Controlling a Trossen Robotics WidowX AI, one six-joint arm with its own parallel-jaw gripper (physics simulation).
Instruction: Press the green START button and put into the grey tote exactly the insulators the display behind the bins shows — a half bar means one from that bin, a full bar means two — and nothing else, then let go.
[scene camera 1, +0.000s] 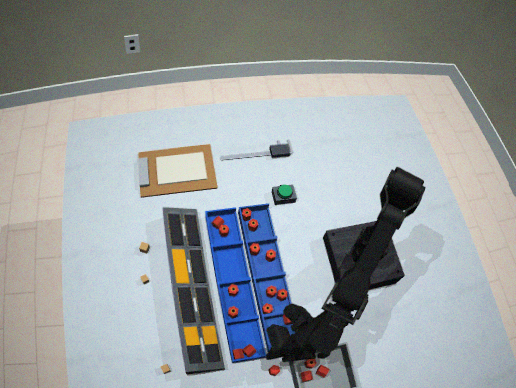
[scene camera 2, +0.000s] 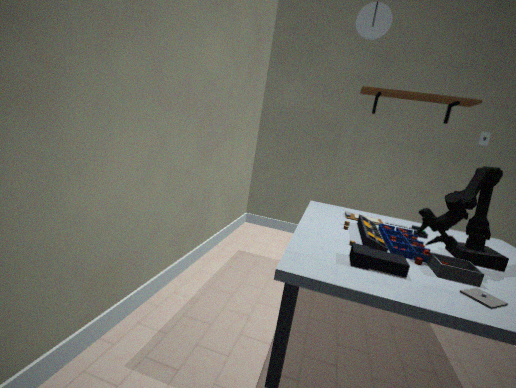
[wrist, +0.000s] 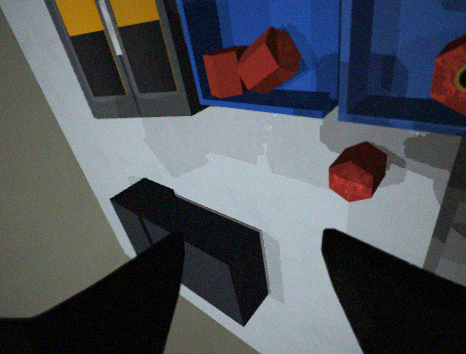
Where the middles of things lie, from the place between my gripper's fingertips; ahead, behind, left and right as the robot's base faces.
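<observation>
The grey tote (scene camera 2: 459, 270) first: my hand is 50 mm to the right of it, 130 mm past it and 80 mm above it. From my hand, there's a brown board with white pad (scene camera 1: 184, 169) that sits 190 mm ahead, 620 mm to the right and 90 mm below. There's also a dark block (scene camera 2: 361, 256), and that one's 170 mm ahead of my hand, 180 mm to the left of it and 80 mm below it.
</observation>
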